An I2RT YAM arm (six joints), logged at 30 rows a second.
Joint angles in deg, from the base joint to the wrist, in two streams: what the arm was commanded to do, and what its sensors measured. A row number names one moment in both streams.
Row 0, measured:
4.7 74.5 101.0 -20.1 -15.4 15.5
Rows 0 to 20, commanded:
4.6 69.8 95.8 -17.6 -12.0 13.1
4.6 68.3 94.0 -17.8 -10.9 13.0
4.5 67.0 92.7 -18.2 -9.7 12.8
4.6 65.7 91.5 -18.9 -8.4 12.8
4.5 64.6 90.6 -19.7 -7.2 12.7
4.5 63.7 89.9 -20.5 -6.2 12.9
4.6 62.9 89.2 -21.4 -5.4 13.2
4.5 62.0 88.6 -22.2 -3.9 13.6
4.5 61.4 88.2 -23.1 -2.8 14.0
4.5 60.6 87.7 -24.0 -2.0 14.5
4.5 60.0 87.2 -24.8 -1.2 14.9
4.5 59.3 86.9 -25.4 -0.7 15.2
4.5 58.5 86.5 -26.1 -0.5 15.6
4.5 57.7 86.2 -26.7 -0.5 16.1
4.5 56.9 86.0 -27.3 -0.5 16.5
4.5 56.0 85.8 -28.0 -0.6 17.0
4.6 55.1 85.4 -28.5 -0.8 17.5
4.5 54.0 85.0 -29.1 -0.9 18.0
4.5 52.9 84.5 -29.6 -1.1 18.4
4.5 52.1 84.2 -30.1 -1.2 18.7
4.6 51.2 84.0 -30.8 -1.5 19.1
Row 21, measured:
4.8 53.8 84.3 -29.0 -3.2 16.7
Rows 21 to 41, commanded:
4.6 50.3 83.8 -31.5 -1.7 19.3
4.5 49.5 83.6 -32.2 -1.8 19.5
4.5 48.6 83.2 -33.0 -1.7 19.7
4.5 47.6 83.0 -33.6 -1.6 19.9
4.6 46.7 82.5 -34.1 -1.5 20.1
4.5 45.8 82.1 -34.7 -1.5 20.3
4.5 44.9 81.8 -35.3 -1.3 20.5
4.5 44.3 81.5 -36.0 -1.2 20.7
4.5 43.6 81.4 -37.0 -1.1 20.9
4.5 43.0 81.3 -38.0 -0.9 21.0
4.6 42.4 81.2 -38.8 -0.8 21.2
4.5 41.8 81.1 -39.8 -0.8 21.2
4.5 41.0 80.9 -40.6 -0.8 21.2
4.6 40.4 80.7 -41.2 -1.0 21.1
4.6 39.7 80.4 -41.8 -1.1 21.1
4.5 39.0 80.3 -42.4 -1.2 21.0
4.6 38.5 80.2 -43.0 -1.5 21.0
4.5 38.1 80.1 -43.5 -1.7 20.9
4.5 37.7 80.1 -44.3 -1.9 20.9
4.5 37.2 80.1 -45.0 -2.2 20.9
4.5 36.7 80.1 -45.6 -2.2 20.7
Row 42, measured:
4.7 38.0 80.4 -43.0 -2.3 19.7
